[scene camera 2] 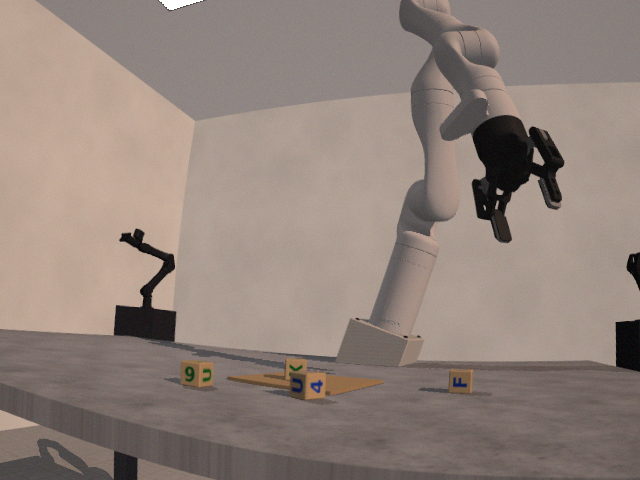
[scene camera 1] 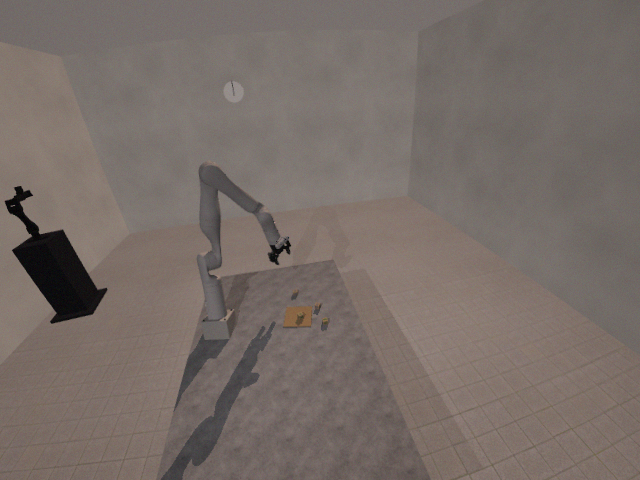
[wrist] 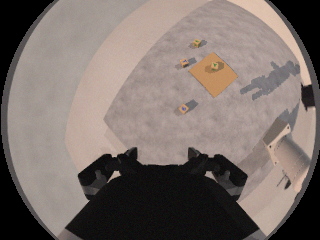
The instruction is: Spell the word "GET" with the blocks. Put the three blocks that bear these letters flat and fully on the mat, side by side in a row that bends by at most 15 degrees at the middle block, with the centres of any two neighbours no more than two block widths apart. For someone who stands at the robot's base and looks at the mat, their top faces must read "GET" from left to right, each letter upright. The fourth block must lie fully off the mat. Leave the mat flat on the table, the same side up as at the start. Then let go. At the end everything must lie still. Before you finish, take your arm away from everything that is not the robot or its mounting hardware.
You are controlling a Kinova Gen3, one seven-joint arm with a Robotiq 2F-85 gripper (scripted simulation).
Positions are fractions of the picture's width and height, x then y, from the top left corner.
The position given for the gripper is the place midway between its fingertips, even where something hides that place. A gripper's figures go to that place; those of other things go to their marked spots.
Labels:
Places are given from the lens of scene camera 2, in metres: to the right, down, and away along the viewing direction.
gripper (scene camera 2: 0.83, 0.47): 0.26, -0.02, 0.50
tan mat (scene camera 2: 0.52, 0.80): 0.02, 0.17, 0.49
E block (scene camera 2: 0.30, 0.78): -0.13, 0.13, 0.42
The marked spots on the E block and the tan mat are 0.16 m apart.

